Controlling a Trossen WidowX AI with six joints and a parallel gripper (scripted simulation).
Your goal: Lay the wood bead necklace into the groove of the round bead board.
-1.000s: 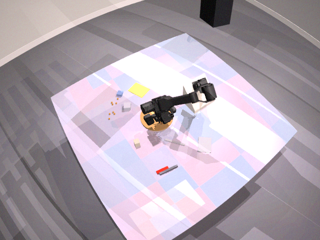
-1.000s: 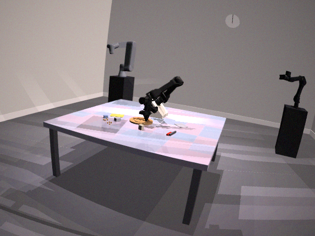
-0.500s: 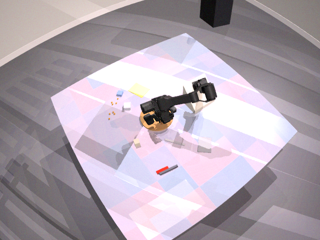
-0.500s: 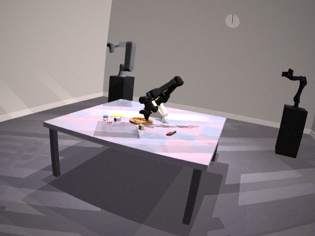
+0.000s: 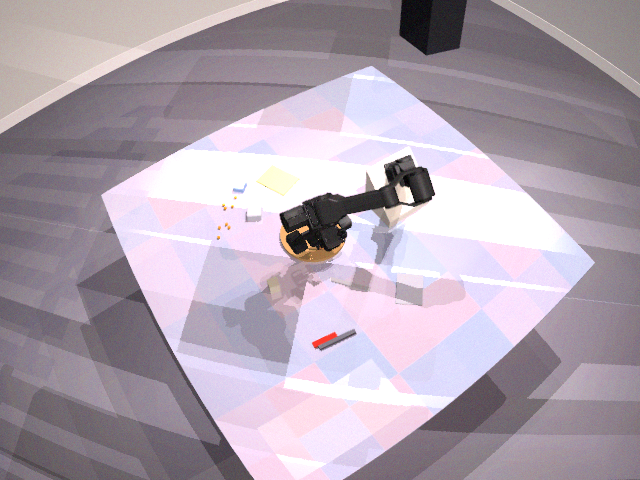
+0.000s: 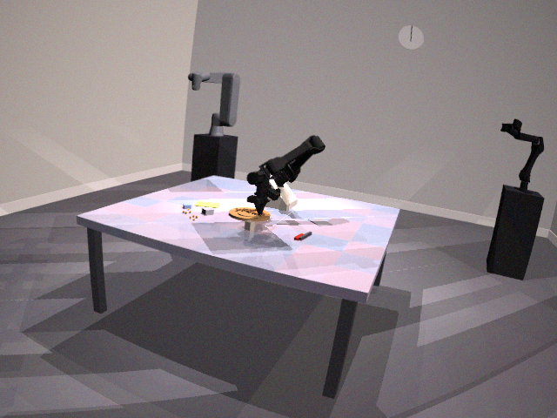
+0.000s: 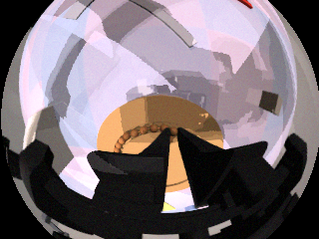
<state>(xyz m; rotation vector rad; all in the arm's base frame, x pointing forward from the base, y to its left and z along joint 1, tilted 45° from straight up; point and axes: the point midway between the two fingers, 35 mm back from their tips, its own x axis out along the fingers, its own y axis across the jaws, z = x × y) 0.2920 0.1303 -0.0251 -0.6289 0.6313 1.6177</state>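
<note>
Now: the round bead board 10 mm behind my gripper tip, 60 mm to the right of it and 10 mm below it. Also, from my gripper tip: cream cube 170 mm ahead, 50 mm to the left; then white block 120 mm ahead, 220 mm to the right, 10 mm below; then thin rod 20 mm behind, 140 mm to the left, 20 mm below.
</note>
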